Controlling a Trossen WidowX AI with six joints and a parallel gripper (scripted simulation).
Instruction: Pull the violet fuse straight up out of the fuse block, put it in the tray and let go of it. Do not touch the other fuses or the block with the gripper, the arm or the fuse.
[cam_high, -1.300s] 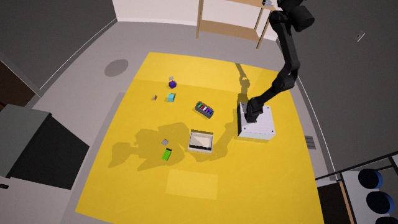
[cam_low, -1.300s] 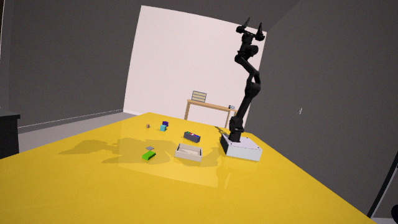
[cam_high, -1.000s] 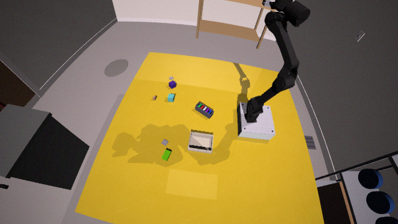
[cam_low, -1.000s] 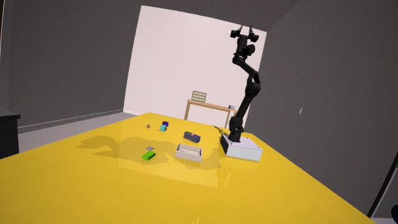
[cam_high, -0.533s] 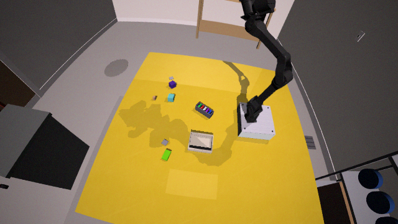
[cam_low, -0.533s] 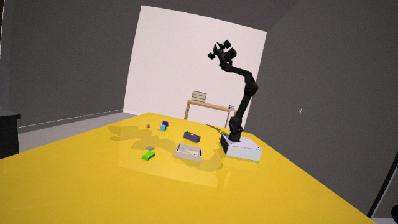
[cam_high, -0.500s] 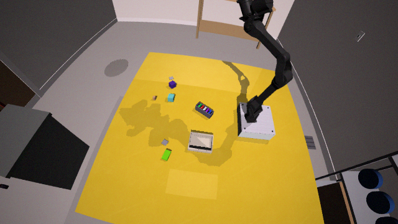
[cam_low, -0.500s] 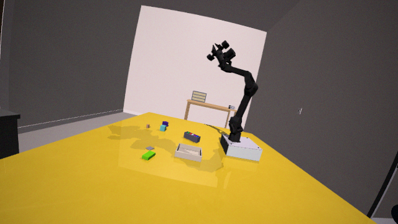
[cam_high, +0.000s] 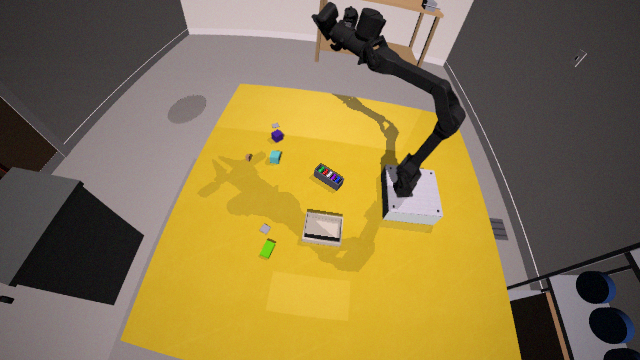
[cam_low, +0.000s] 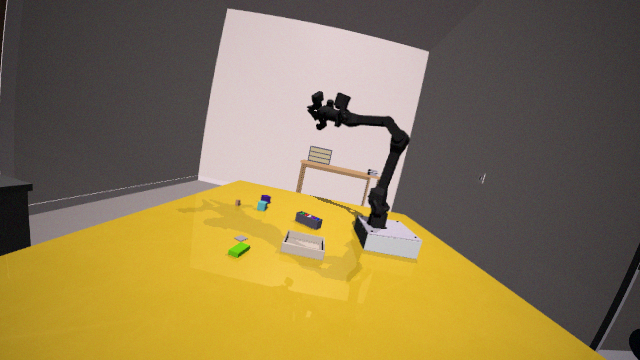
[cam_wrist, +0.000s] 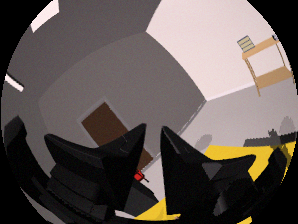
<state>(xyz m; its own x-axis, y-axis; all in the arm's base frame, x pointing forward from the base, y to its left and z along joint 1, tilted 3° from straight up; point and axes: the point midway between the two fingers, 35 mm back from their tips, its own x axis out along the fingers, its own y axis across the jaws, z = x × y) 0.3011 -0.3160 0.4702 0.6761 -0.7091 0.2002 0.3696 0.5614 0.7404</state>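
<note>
Right now the violet fuse is 510 mm below my gripper tip, 250 mm to the left of it and 90 mm behind it. Also, from my gripper tip: red fuse: 510 mm below, 230 mm to the left, 70 mm behind; purple cube: 510 mm below, 120 mm ahead, 10 mm to the left; cyan cube: 510 mm below, 130 mm to the left, 130 mm ahead.
</note>
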